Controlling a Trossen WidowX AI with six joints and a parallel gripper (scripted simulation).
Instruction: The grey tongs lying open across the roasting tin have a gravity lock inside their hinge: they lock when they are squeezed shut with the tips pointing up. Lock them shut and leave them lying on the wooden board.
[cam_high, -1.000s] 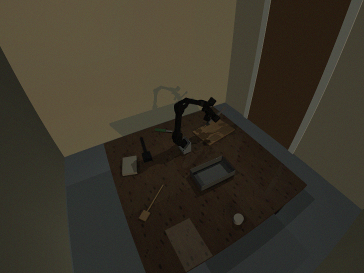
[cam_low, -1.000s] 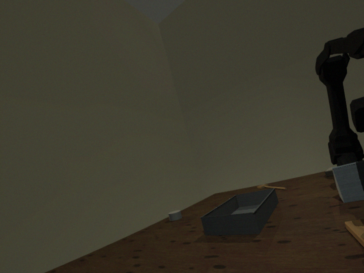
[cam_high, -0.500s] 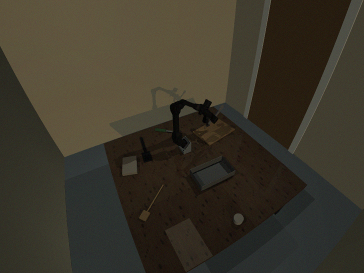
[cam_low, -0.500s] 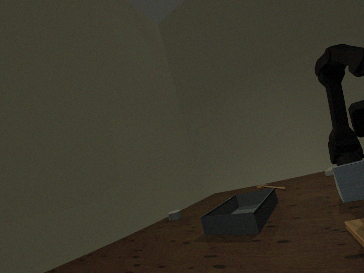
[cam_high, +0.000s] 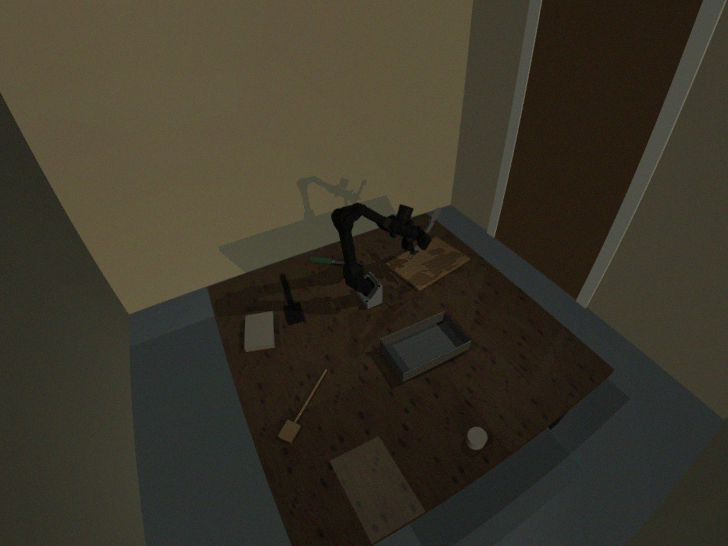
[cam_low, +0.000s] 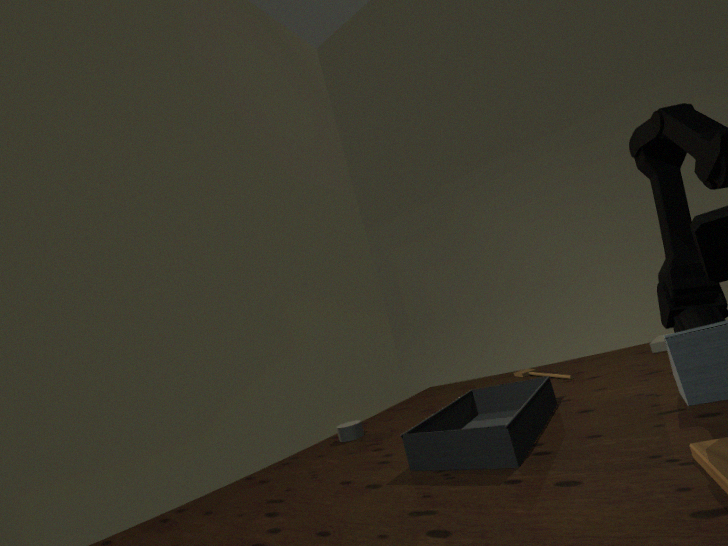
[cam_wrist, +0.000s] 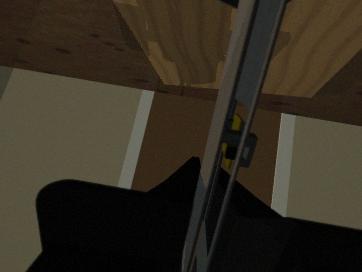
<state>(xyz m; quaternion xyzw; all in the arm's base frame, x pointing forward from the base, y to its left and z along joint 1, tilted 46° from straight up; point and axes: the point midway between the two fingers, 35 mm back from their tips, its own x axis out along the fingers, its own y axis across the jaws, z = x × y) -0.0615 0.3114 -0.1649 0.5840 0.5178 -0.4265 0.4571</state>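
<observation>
The yellow slider piece is 1 cm behind my gripper tip, 5 cm to the right of it and 1 cm below it. The rest, counted from my gripper tip: green-handled tool: 26 cm behind, 41 cm to the right, 15 cm below; then wooden board: 1 cm to the left, 15 cm below; then grey roasting tin: 42 cm ahead, 31 cm to the right, 13 cm below.
</observation>
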